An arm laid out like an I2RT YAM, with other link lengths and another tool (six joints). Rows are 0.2 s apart.
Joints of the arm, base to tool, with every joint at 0 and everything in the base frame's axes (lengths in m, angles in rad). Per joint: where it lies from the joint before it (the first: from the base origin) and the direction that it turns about. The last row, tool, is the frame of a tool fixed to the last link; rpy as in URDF.
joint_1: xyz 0 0 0.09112 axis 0 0 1
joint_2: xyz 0.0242 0.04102 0.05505 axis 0 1 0
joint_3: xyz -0.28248 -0.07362 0 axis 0 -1 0
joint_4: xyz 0.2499 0.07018 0.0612 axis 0 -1 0
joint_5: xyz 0.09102 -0.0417 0.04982 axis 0 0 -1
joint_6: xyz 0.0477 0 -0.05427 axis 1 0 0
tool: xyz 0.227 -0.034 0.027 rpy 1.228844 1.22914 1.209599
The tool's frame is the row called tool.
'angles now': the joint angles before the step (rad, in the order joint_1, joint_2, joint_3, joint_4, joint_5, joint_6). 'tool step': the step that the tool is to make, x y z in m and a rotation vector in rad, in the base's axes. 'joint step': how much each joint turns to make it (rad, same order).
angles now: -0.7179, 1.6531, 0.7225, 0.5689, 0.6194, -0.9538
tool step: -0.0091, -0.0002, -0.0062, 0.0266, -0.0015, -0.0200
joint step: -0.0078, -0.0149, 0.0016, -0.0501, 0.0036, 0.0295
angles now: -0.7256, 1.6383, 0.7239, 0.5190, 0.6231, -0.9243
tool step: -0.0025, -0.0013, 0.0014, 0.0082, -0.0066, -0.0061
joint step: -0.0054, -0.0090, 0.0090, -0.0257, -0.0035, 0.0122
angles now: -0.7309, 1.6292, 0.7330, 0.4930, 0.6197, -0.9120
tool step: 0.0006, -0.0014, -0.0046, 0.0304, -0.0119, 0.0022
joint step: -0.0083, -0.0033, 0.0210, -0.0524, -0.0219, 0.0289
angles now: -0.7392, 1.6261, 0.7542, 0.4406, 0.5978, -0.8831
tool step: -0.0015, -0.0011, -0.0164, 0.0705, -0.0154, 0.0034
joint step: -0.0200, -0.0001, 0.0305, -0.0966, -0.0487, 0.0536
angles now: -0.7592, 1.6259, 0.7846, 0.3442, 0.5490, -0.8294
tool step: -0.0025, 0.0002, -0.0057, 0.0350, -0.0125, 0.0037
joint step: -0.0153, -0.0105, 0.0108, -0.0485, -0.0331, 0.0235
